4 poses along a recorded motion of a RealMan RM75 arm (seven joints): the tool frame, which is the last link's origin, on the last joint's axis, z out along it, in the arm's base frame.
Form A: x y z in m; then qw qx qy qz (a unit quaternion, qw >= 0).
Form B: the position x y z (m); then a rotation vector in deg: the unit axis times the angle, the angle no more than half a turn. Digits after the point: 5 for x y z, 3 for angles.
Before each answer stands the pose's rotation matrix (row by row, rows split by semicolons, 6 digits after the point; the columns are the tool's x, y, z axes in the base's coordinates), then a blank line. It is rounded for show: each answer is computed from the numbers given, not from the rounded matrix.
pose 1, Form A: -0.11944, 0.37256, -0.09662, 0.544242, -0.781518, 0.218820, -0.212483
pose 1, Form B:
0.813938 -0.110739 0.570300; -0.573307 -0.311838 0.757678; 0.093936 -0.943660 -0.317304

-0.11944, 0.37256, -0.09662, -106.249, 29.749, -28.888
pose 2, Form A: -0.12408, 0.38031, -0.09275, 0.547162, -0.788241, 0.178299, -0.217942
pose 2, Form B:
0.841421 -0.042586 0.538699; -0.519585 -0.337646 0.784874; 0.148465 -0.940309 -0.306230

-0.12408, 0.38031, -0.09275, -107.031, 24.210, -29.593
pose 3, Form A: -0.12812, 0.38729, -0.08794, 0.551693, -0.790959, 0.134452, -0.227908
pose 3, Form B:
0.859961 0.038778 0.508884; -0.464162 -0.355115 0.811447; 0.212179 -0.934018 -0.287386

-0.12812, 0.38729, -0.08794, -107.194, 18.221, -30.887
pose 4, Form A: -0.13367, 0.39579, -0.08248, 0.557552, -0.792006, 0.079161, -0.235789
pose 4, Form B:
0.876274 0.137537 0.461765; -0.388321 -0.365739 0.845838; 0.285220 -0.920499 -0.267079

-0.13367, 0.39579, -0.08248, -107.071, 10.702, -31.876
